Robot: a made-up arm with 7 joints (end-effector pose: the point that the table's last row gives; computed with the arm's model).
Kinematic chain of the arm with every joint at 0, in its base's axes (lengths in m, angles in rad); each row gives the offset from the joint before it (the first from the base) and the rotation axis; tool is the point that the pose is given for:
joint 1: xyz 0 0 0.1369 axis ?
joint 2: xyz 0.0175 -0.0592 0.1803 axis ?
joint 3: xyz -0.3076 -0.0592 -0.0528 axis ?
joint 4: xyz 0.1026 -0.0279 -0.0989 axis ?
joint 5: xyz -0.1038 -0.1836 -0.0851 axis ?
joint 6: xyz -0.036 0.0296 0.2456 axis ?
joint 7: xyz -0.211 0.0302 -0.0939 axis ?
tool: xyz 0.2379 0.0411 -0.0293
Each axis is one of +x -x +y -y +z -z.
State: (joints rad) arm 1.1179 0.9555 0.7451 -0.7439 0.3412 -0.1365 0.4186
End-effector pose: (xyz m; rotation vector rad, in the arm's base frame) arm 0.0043 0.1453 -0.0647 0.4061 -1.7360 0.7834
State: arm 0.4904 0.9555 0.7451 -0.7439 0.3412 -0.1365 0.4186
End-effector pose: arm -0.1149 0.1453 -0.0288 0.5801 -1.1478 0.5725
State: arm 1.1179 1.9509 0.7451 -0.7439 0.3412 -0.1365 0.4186
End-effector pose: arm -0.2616 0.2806 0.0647 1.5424 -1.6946 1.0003
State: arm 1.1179 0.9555 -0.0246 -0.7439 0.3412 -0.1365 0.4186
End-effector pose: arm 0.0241 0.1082 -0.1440 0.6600 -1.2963 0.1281
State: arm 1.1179 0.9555 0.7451 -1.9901 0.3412 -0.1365 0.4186
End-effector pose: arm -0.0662 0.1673 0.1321 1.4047 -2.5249 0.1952
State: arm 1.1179 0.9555 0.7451 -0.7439 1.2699 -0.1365 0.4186
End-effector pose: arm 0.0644 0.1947 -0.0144 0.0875 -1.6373 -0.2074
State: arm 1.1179 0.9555 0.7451 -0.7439 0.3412 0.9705 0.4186
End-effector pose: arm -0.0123 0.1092 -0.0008 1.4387 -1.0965 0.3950
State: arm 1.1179 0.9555 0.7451 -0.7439 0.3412 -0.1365 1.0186
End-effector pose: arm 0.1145 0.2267 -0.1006 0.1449 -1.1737 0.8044
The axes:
joint 1: -y
joint 2: +x
joint 3: +z
joint 4: +y
joint 5: -x
joint 6: -z
joint 7: +y

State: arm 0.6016 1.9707 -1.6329 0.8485 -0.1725 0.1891 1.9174
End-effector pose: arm -0.4558 -0.2371 0.2419 -0.9311 -1.5080 -1.3184
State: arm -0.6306 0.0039 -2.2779 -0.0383 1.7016 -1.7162 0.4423
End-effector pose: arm -0.3428 0.0838 0.2910 0.7902 2.5731 -0.6263
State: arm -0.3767 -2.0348 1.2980 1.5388 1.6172 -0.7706 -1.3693
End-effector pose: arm -0.3708 0.0629 0.4242 0.1477 -2.6994 -0.5251
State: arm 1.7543 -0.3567 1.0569 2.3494 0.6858 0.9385 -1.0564
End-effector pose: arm 0.0689 0.0991 -0.1079 -2.2014 -0.3123 -0.1100
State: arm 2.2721 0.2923 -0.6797 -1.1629 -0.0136 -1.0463 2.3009
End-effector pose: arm 0.7361 -0.3366 0.0124 0.2363 -0.7668 -0.5950
